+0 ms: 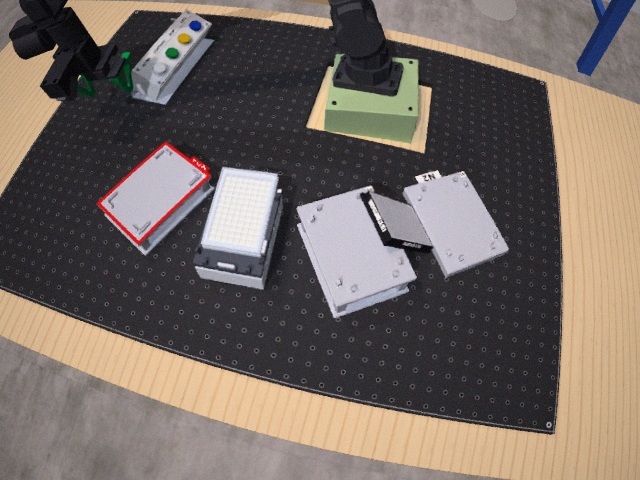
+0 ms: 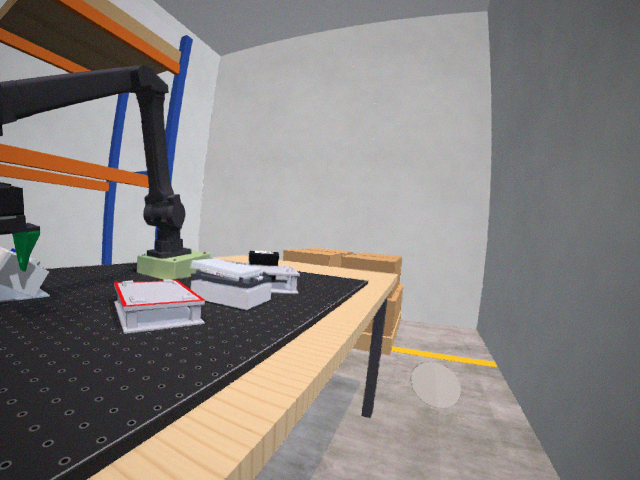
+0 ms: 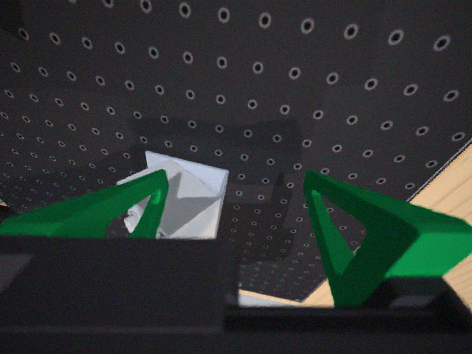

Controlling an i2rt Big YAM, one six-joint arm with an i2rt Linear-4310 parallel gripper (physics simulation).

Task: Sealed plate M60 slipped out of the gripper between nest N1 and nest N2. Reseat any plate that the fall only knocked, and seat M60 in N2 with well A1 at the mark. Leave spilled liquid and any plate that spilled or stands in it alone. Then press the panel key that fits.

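Places are measured from the arm's base along level axes (x left, y up, z ahead), in millimetres.
Pixels of known places: gripper, fingertip midpoint: (image 1: 112, 93) (image 3: 235, 177); arm's base at its link origin: (image 1: 368, 77) (image 2: 169, 254).
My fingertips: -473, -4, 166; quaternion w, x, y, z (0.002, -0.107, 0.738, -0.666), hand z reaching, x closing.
For each thing: its middle in the pictures, then the offset to it from my fingertips, as dx, dy, dz. "spot": a spot on its surface instead. Level surfaces: height alone.
- key panel at the middle of its body: (image 3: 175, 249) (image 1: 171, 53) (image 2: 10, 268) +56, -9, -147
- black-sided plate with a grey top, body centre: (image 1: 399, 222) (image 2: 262, 266) +587, -2, +128
- grey nest at the middle of its body: (image 1: 354, 248) (image 2: 266, 276) +532, -19, +180
- nest N2 at the middle of its body: (image 1: 456, 219) +681, -37, +69
- white well plate at the middle of its body: (image 1: 240, 208) (image 2: 226, 266) +363, +22, +188
- dark-topped block at a spot on its surface: (image 1: 230, 277) spot: +376, -23, +275
- red-outlined nest at the middle of its body: (image 1: 154, 195) (image 2: 155, 300) +197, -28, +178
- black perforated mat at its surface level: dy -51
My gripper (image 1: 109, 93) (image 3: 235, 177) is open and empty, in the air beside the white-key end of the key panel (image 1: 149, 82) (image 3: 195, 215). The panel has blue (image 1: 194, 25), yellow (image 1: 184, 38), green (image 1: 172, 52) and white (image 1: 160, 68) keys. The black-sided plate with a grey top (image 1: 403, 222) (image 2: 263, 257), apparently M60, lies tilted between a grey nest (image 1: 351, 248) and nest N2 (image 1: 457, 222), over their facing edges. N2 holds no plate. The middle nest's label is hidden. A white well plate (image 1: 241, 211) (image 2: 227, 269) rests on a dark-topped block (image 1: 230, 277) (image 2: 232, 297). I can make out no liquid.
A red-outlined nest (image 1: 155, 193) (image 2: 160, 292) with a red tag stands left of the block, with no plate on it. The arm's green base (image 1: 372, 121) (image 2: 170, 266) stands behind the nests. The black perforated mat (image 1: 310, 351) lies on the wooden table.
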